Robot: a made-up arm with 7 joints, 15 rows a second.
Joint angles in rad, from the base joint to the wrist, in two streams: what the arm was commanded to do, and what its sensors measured. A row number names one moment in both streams.
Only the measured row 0 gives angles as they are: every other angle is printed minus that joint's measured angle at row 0.
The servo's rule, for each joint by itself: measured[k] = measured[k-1] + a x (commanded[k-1-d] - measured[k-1]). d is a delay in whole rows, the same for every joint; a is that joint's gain. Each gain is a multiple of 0.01, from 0.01 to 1. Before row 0 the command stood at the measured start. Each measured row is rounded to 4 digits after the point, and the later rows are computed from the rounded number. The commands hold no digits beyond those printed.
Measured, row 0: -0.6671 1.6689 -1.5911 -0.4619 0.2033 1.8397 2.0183
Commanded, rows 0 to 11: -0.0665 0.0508 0.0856 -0.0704 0.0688 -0.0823 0.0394; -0.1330 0.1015 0.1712 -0.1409 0.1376 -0.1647 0.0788; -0.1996 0.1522 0.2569 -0.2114 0.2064 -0.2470 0.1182; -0.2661 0.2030 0.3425 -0.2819 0.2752 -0.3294 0.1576; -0.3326 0.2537 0.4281 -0.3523 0.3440 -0.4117 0.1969; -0.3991 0.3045 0.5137 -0.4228 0.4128 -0.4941 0.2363; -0.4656 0.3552 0.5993 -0.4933 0.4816 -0.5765 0.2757; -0.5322 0.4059 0.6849 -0.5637 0.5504 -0.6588 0.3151; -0.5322 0.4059 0.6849 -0.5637 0.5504 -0.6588 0.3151; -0.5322 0.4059 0.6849 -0.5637 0.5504 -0.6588 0.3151; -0.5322 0.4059 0.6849 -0.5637 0.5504 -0.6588 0.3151; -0.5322 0.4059 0.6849 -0.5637 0.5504 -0.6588 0.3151
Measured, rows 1 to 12: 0.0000 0.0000 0.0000 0.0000 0.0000 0.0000 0.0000; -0.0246 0.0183 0.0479 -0.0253 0.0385 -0.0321 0.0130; -0.0647 0.0483 0.1169 -0.0669 0.0940 -0.0838 0.0347; -0.1146 0.0857 0.1953 -0.1189 0.1569 -0.1474 0.0623; -0.1707 0.1279 0.2777 -0.1776 0.2231 -0.2184 0.0937; -0.2306 0.1732 0.3619 -0.2405 0.2908 -0.2938 0.1278; -0.2929 0.2205 0.4469 -0.3061 0.3591 -0.3719 0.1636; -0.3568 0.2690 0.5322 -0.3735 0.4277 -0.4517 0.2006; -0.4217 0.3183 0.6177 -0.4420 0.4964 -0.5325 0.2384; -0.4626 0.3498 0.6553 -0.4858 0.5266 -0.5818 0.2637; -0.4884 0.3700 0.6719 -0.5138 0.5399 -0.6118 0.2807; -0.5046 0.3829 0.6792 -0.5318 0.5458 -0.6301 0.2921
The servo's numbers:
d 1
a 0.37 0.36 0.56 0.36 0.56 0.39 0.33

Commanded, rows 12 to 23: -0.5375 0.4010 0.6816 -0.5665 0.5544 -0.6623 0.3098; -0.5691 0.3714 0.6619 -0.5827 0.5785 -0.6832 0.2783; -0.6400 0.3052 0.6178 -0.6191 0.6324 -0.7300 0.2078; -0.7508 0.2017 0.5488 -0.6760 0.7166 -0.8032 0.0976; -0.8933 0.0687 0.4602 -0.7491 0.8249 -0.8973 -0.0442; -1.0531 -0.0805 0.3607 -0.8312 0.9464 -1.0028 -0.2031; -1.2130 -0.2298 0.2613 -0.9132 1.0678 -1.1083 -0.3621; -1.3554 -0.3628 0.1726 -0.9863 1.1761 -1.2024 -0.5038; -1.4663 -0.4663 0.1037 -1.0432 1.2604 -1.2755 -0.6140; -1.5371 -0.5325 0.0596 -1.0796 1.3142 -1.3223 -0.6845; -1.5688 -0.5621 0.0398 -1.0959 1.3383 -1.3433 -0.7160; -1.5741 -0.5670 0.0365 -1.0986 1.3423 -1.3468 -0.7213
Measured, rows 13 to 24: -0.5148 0.3912 0.6824 -0.5433 0.5484 -0.6413 0.2997; -0.5232 0.3947 0.6820 -0.5517 0.5518 -0.6495 0.3030; -0.5402 0.3863 0.6707 -0.5629 0.5668 -0.6626 0.2948; -0.5771 0.3571 0.6411 -0.5831 0.6035 -0.6889 0.2661; -0.6414 0.3012 0.5894 -0.6165 0.6668 -0.7335 0.2105; -0.7346 0.2175 0.5170 -0.6642 0.7553 -0.7974 0.1264; -0.8524 0.1102 0.4295 -0.7243 0.8623 -0.8775 0.0177; -0.9858 -0.0122 0.3353 -0.7923 0.9774 -0.9675 -0.1076; -1.1226 -0.1384 0.2442 -0.8621 1.0887 -1.0591 -0.2383; -1.2498 -0.2564 0.1655 -0.9273 1.1849 -1.1435 -0.3623; -1.3561 -0.3558 0.1062 -0.9821 1.2573 -1.2132 -0.4686; -1.4348 -0.4301 0.0690 -1.0231 1.3027 -1.2639 -0.5502
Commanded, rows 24 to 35: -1.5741 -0.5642 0.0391 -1.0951 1.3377 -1.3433 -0.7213; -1.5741 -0.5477 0.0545 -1.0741 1.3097 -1.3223 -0.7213; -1.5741 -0.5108 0.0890 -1.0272 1.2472 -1.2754 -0.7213; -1.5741 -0.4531 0.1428 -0.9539 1.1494 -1.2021 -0.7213; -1.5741 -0.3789 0.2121 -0.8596 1.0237 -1.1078 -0.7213; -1.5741 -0.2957 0.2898 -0.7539 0.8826 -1.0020 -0.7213; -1.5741 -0.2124 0.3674 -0.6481 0.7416 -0.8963 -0.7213; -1.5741 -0.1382 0.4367 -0.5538 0.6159 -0.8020 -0.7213; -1.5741 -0.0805 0.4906 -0.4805 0.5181 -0.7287 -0.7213; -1.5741 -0.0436 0.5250 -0.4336 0.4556 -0.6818 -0.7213; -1.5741 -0.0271 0.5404 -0.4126 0.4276 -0.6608 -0.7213; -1.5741 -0.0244 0.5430 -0.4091 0.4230 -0.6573 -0.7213
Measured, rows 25 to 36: -1.4863 -0.4794 0.0508 -1.0503 1.3249 -1.2962 -0.6067; -1.5188 -0.5099 0.0442 -1.0664 1.3321 -1.3146 -0.6445; -1.5393 -0.5235 0.0500 -1.0692 1.3196 -1.3176 -0.6698; -1.5522 -0.5189 0.0718 -1.0541 1.2791 -1.3011 -0.6868; -1.5603 -0.4952 0.1116 -1.0180 1.2065 -1.2625 -0.6982; -1.5654 -0.4533 0.1679 -0.9610 1.1041 -1.2022 -0.7058; -1.5686 -0.3966 0.2362 -0.8864 0.9801 -1.1241 -0.7109; -1.5706 -0.3303 0.3097 -0.8006 0.8465 -1.0353 -0.7143; -1.5719 -0.2611 0.3808 -0.7118 0.7174 -0.9443 -0.7166; -1.5727 -0.1961 0.4423 -0.6285 0.6058 -0.8602 -0.7182; -1.5732 -0.1412 0.4886 -0.5583 0.5217 -0.7906 -0.7192; -1.5735 -0.1001 0.5176 -0.5058 0.4690 -0.7400 -0.7199
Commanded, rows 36 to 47: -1.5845 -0.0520 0.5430 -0.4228 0.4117 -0.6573 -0.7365; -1.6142 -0.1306 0.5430 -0.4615 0.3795 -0.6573 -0.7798; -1.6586 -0.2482 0.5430 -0.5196 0.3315 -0.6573 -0.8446; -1.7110 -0.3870 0.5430 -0.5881 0.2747 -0.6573 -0.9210; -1.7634 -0.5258 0.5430 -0.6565 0.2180 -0.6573 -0.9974; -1.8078 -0.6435 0.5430 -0.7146 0.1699 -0.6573 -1.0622; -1.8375 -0.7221 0.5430 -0.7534 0.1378 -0.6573 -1.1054; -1.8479 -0.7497 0.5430 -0.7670 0.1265 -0.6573 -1.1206; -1.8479 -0.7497 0.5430 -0.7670 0.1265 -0.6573 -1.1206; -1.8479 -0.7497 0.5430 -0.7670 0.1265 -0.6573 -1.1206; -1.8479 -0.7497 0.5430 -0.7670 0.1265 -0.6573 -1.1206; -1.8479 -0.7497 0.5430 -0.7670 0.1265 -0.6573 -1.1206
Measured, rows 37 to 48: -1.5737 -0.0728 0.5318 -0.4710 0.4432 -0.7077 -0.7204; -1.5777 -0.0653 0.5381 -0.4536 0.4256 -0.6880 -0.7257; -1.5912 -0.0888 0.5408 -0.4564 0.3998 -0.6760 -0.7436; -1.6161 -0.1462 0.5420 -0.4792 0.3616 -0.6687 -0.7769; -1.6512 -0.2329 0.5426 -0.5184 0.3129 -0.6643 -0.8245; -1.6927 -0.3383 0.5428 -0.5681 0.2598 -0.6616 -0.8816; -1.7353 -0.4482 0.5429 -0.6208 0.2095 -0.6599 -0.9412; -1.7731 -0.5468 0.5430 -0.6685 0.1693 -0.6589 -0.9954; -1.8008 -0.6198 0.5430 -0.7040 0.1453 -0.6583 -1.0367; -1.8182 -0.6666 0.5430 -0.7267 0.1348 -0.6579 -1.0644; -1.8292 -0.6965 0.5430 -0.7412 0.1302 -0.6577 -1.0829; -1.8361 -0.7157 0.5430 -0.7505 0.1281 -0.6575 -1.0953
